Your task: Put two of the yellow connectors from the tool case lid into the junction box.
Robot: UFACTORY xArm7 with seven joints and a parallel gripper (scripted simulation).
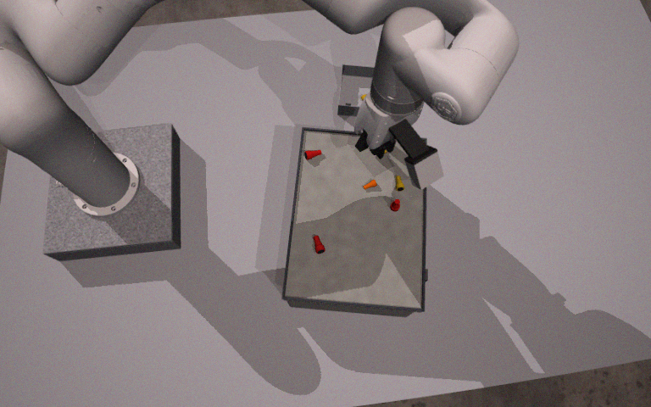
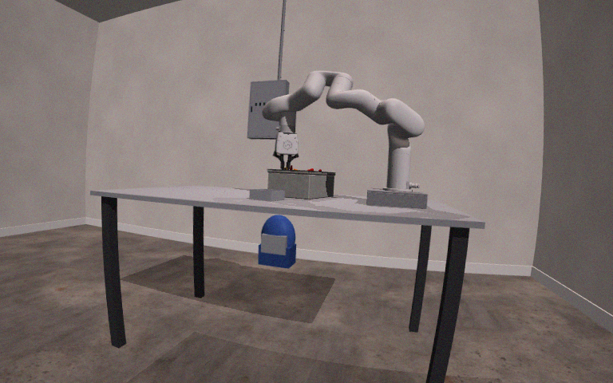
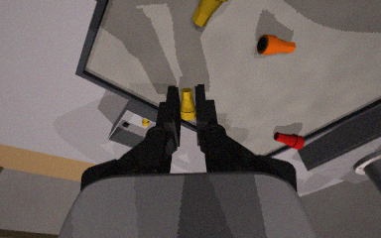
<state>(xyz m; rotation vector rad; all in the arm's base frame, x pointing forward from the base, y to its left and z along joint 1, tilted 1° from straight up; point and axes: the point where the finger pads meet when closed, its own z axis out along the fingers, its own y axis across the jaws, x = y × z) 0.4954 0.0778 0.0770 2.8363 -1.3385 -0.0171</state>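
My gripper is now 70 mm to the left of the orange connector, 20 mm past it and 20 mm above it. The rest, counted from my hand: tool case: 120 mm to the right, 50 mm below, 30 mm behind.
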